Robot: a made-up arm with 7 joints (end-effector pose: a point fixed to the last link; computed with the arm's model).
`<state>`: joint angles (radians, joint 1 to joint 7).
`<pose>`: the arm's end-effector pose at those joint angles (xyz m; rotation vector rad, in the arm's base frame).
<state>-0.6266 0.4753 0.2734 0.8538 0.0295 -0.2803 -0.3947</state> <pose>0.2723 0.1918 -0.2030 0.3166 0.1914 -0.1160</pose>
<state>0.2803 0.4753 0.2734 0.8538 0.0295 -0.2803 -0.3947</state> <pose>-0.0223 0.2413 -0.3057 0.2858 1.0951 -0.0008</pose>
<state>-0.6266 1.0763 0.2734 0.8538 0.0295 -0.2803 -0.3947</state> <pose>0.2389 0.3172 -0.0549 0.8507 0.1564 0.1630</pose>
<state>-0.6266 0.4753 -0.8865 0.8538 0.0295 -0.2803 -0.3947</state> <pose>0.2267 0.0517 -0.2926 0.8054 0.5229 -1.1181</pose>
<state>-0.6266 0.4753 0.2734 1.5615 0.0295 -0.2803 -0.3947</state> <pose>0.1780 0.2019 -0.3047 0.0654 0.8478 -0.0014</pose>
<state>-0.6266 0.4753 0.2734 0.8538 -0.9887 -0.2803 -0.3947</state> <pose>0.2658 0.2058 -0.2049 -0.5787 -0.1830 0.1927</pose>
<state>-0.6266 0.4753 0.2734 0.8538 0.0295 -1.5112 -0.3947</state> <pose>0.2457 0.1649 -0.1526 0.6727 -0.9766 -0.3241</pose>
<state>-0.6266 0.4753 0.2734 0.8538 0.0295 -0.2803 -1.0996</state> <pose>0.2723 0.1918 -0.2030 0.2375 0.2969 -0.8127</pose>
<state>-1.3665 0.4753 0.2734 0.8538 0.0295 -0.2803 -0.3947</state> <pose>0.3699 0.1206 0.0281 0.3088 -0.5479 -0.1959</pose>
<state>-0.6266 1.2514 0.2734 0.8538 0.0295 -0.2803 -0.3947</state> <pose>0.2222 0.3349 -0.0020 1.0048 0.1438 0.2468</pose>
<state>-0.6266 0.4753 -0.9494 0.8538 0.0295 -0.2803 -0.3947</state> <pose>0.2195 0.0474 -0.2979 0.8305 0.5402 -1.1734</pose>
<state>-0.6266 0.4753 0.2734 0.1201 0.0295 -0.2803 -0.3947</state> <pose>0.2802 0.1451 -0.0671 0.5470 -0.5017 -0.2237</pose>
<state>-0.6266 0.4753 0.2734 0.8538 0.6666 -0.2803 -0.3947</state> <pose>0.2733 0.1839 -0.2091 0.8786 0.4210 -0.3093</pose>
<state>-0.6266 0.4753 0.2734 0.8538 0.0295 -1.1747 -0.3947</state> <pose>0.2596 0.1723 -0.1619 0.5843 -0.6538 -0.2706</pose>
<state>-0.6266 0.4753 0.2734 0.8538 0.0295 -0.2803 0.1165</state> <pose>0.2723 0.1918 -0.2030 0.3568 0.1057 0.3893</pose>
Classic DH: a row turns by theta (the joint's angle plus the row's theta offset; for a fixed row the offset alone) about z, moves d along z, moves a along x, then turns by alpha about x. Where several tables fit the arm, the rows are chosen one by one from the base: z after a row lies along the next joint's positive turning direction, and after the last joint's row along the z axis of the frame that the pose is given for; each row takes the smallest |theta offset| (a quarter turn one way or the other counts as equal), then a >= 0, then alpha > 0; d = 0 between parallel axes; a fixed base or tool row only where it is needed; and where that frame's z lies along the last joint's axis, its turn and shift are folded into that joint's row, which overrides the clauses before.
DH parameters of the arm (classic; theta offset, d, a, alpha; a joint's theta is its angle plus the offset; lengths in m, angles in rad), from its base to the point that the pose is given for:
base (fixed): -0.071 0 0 -1.3004
joint 1: -1.3111 0.0376 -0.0141 -1.5708
joint 2: 1.2915 -0.0006 -0.004 1.5708
joint 3: 1.5708 -0.1813 0.0219 -1.5708
joint 4: 1.5708 0.002 0.0111 1.5708
joint 5: 0 0.1482 -0.0004 -1.5708
joint 6: -1.5708 0 0.0546 1.5708
joint 7: 0 0.0005 0 0

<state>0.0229 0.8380 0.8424 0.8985 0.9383 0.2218 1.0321</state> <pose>0.0334 0.3749 -0.1701 1.9709 0.6032 1.4778</pose>
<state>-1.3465 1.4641 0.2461 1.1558 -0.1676 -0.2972 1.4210</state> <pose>0.1777 0.3511 0.1378 0.0214 -1.0148 2.3026</pose>
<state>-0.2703 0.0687 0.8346 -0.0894 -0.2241 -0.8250 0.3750</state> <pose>0.1443 0.2000 -0.1285 -0.0011 -1.0379 1.1022</pose>
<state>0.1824 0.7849 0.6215 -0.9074 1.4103 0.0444 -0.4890</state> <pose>0.1254 0.1354 -0.0075 2.3533 0.0003 0.3790</pose>
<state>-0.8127 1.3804 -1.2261 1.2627 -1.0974 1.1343 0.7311</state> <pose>0.1197 0.3655 -0.1040 1.0884 1.7090 1.6833</pose>
